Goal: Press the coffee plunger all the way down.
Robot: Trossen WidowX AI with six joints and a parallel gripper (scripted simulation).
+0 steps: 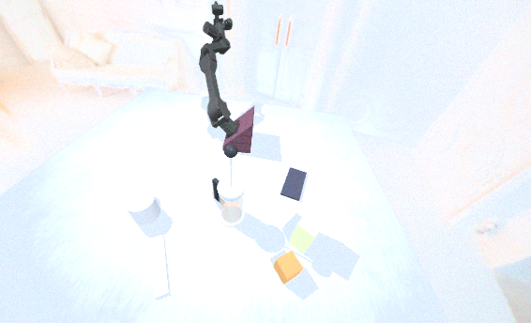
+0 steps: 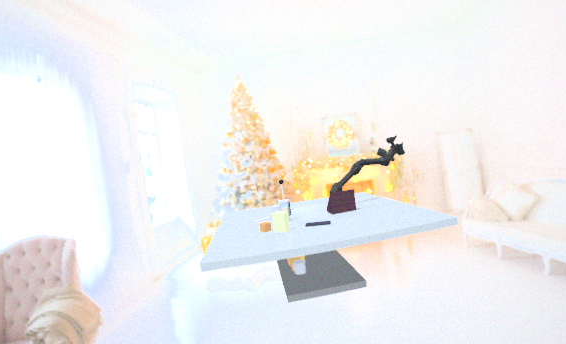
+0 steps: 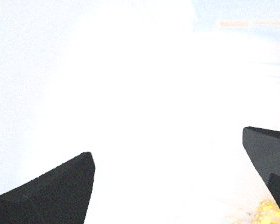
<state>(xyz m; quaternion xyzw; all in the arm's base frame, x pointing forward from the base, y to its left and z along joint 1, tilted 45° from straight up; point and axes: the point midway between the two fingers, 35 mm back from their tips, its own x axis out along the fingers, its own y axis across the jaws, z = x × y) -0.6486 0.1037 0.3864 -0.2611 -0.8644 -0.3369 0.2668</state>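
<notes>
My gripper tip is 104 cm short of the coffee press, 25 cm to the right of it and 32 cm above it. The rest, counted from my gripper tip: dark flat block 88 cm ahead, 48 cm to the left, 44 cm below; orange cube 120 cm ahead, 43 cm to the left, 42 cm below; yellow-green block 110 cm ahead, 49 cm to the left, 39 cm below.
</notes>
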